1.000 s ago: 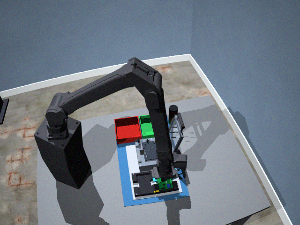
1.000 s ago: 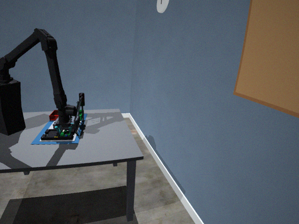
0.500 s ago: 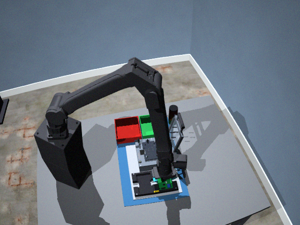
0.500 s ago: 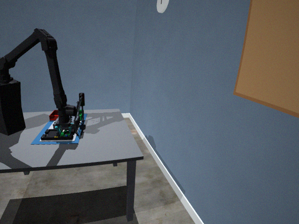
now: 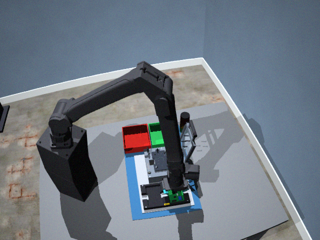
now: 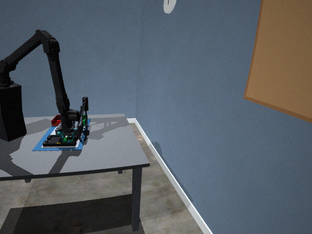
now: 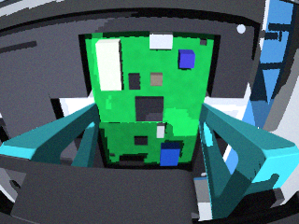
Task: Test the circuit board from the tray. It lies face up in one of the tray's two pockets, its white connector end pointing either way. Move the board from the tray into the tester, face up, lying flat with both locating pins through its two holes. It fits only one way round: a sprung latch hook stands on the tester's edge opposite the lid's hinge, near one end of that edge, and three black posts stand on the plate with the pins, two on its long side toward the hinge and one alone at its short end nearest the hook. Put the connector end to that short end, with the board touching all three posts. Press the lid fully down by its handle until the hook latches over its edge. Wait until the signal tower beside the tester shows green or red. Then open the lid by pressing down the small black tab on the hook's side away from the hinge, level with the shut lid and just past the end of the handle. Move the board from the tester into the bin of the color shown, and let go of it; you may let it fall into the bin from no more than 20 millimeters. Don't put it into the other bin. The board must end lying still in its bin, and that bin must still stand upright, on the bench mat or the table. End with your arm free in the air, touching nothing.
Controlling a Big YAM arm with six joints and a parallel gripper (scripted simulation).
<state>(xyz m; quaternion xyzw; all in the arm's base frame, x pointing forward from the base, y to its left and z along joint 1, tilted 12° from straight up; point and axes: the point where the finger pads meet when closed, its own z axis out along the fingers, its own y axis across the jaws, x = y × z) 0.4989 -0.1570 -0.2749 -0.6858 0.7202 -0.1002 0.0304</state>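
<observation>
The green circuit board is right at my hand. Round my hand: black latch hook (23 cm to the left, 9 cm behind, 6 cm above); clear lid (16 cm to the left, 16 cm above, 9 cm ahead); green bin (37 cm to the left, 3 cm ahead, 1 cm below).
</observation>
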